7 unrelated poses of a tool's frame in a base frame.
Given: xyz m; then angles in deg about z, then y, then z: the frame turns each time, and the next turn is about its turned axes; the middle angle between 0 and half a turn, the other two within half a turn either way.
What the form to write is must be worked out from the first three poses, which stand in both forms.
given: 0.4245 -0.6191 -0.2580 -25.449 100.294 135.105
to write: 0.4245 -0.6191 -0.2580; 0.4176 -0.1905 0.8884; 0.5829 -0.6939 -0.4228; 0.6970 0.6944 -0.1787
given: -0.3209 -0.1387 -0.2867 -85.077 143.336 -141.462
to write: -0.3209 -0.1387 -0.2867; -0.5669 -0.8222 0.0512; -0.6786 0.4308 -0.5949; 0.4671 -0.3720 -0.8022
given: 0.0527 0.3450 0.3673 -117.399 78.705 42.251
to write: 0.0527 0.3450 0.3673; 0.5302 0.7178 -0.4513; -0.4381 -0.2237 -0.8706; -0.7259 0.6594 0.1959
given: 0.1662 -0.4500 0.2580 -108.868 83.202 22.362
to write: 0.1662 -0.4500 0.2580; 0.3246 0.8897 -0.3211; -0.2266 -0.2565 -0.9396; -0.9183 0.3778 0.1184
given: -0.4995 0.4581 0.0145 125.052 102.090 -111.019
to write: -0.4995 0.4581 0.0145; 0.7210 0.4059 -0.5616; 0.5976 0.0459 0.8005; 0.3507 -0.9128 -0.2094
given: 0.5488 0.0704 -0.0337 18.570 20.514 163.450
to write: 0.5488 0.0704 -0.0337; -0.9418 0.0524 0.3322; -0.0159 -0.9936 0.1116; 0.3359 0.0998 0.9366
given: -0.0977 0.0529 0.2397 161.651 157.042 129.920
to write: -0.0977 0.0529 0.2397; -0.8023 -0.4683 -0.3702; -0.5419 0.8314 0.1228; 0.2503 0.2992 -0.9208
